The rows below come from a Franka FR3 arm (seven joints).
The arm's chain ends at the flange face. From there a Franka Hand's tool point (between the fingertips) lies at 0.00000 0.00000 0.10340 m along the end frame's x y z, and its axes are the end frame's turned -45 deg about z.
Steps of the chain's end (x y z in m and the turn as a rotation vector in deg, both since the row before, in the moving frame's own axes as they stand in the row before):
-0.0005 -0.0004 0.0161 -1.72 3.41 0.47
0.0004 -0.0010 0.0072 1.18 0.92 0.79
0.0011 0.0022 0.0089 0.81 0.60 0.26
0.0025 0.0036 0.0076 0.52 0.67 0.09
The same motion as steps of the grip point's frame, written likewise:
0.0021 0.0059 0.0159 -3.63 1.20 0.47
0.0037 -0.0007 0.0072 0.18 1.48 0.79
0.0010 0.0021 0.0089 0.15 1.00 0.26
0.0007 0.0045 0.0076 -0.11 0.84 0.09

